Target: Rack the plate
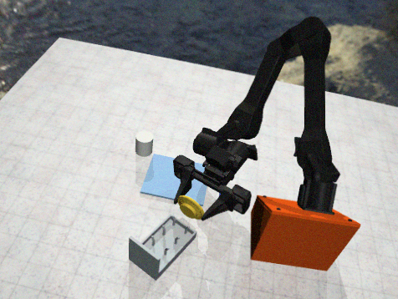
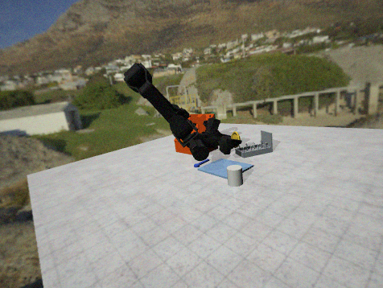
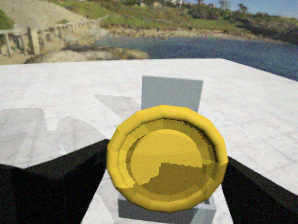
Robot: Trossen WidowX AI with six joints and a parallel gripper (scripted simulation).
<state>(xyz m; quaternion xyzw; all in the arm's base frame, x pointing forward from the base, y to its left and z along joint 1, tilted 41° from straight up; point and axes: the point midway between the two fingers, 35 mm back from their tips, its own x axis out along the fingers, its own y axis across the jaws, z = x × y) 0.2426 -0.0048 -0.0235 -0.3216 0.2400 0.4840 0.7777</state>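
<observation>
The grey dish rack lies 3 cm ahead of my gripper tip, 6 cm to the left of it and 4 cm below it. From my gripper tip the other things lie so: blue spoon: 6 cm behind, 16 cm to the right, 6 cm below; yellow plate: 1 cm to the right; light blue mat: 5 cm ahead, 14 cm to the right, 7 cm below.
</observation>
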